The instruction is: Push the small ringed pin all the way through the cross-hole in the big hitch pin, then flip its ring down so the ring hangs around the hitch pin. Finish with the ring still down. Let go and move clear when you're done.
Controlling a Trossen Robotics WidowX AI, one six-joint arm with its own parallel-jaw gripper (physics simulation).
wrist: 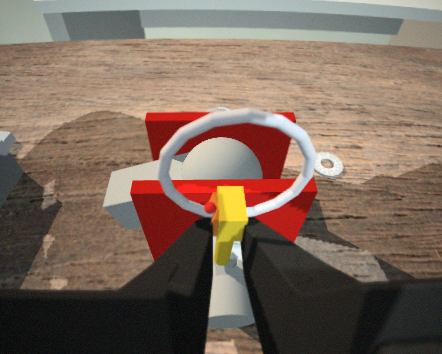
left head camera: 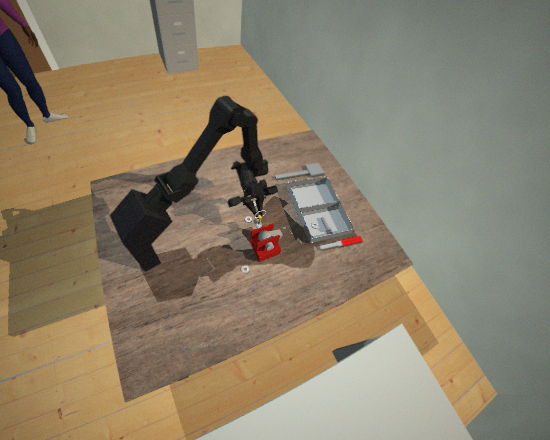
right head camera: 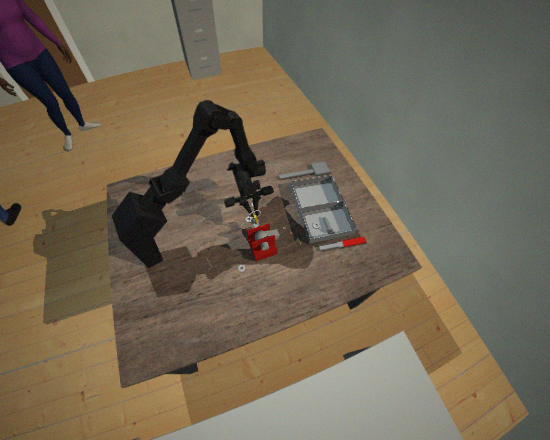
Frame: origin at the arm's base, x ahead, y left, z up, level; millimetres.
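Where they show: gripper, fingertip midpoint: (wrist: 225,227) (left head camera: 260,218) (right head camera: 255,218); arm's base, origin of the base link: (left head camera: 152,205) (right head camera: 148,206).
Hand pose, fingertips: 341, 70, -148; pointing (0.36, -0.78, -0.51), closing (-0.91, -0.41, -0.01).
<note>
Each offset is from my fingertips to the top centre of the thing, as dx, dy, dz. "spot": to the spot under its first point.
The big grey hitch pin @(spot: -9, +15, -31) (wrist: 230,300) (left head camera: 258,224) lies through the red bracket @(+31, -39, -17) (wrist: 170,220) (left head camera: 268,254) (right head camera: 264,252), its near end sticking out under my fingers. My gripper (wrist: 225,227) (left head camera: 258,215) (right head camera: 255,215) is shut on the yellow head @(-1, -1, +15) (wrist: 232,205) of the small ringed pin, above that near end. The white ring @(spot: -21, -9, +36) (wrist: 311,160) stands up and tilts away from the fingers, over the bracket's near plate in the wrist view. The yellow stem points down toward the hitch pin. The fingers hide the cross-hole, and I cannot tell whether the tip is in it.
A grey two-part tray @(+270, +133, -68) (left head camera: 306,210) (right head camera: 309,209) stands beyond the bracket, with a grey mallet @(+196, +346, -94) (left head camera: 313,170) and a red-handled tool @(+353, -35, -99) (left head camera: 351,241) beside it. One washer @(-44, -161, -107) (wrist: 328,164) (left head camera: 245,269) (right head camera: 241,268) lies by the bracket; another washer @(-40, +61, -107) (left head camera: 248,219) lies near the gripper.
</note>
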